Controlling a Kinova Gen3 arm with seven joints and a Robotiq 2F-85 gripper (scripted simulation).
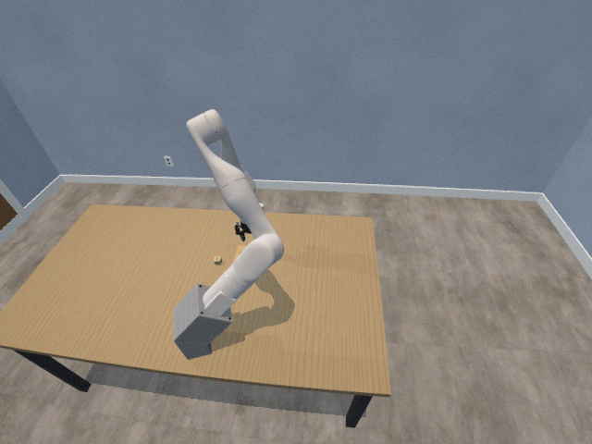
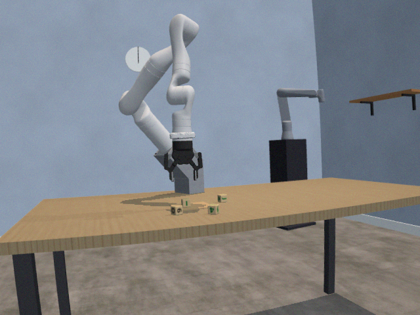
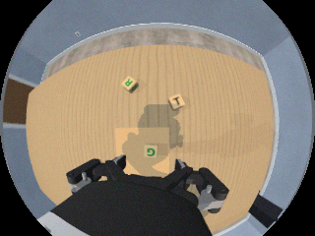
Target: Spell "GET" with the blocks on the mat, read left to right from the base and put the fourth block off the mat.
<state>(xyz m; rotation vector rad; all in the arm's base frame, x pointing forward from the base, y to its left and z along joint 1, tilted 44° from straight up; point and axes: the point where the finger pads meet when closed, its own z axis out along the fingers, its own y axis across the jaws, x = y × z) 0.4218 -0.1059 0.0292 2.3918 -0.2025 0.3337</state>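
The G block is 9 cm below my hand. Also, from my hand: T block (10 cm ahead, 9 cm below, 8 cm to the right); then mat (11 cm below, 3 cm to the left, 1 cm behind).
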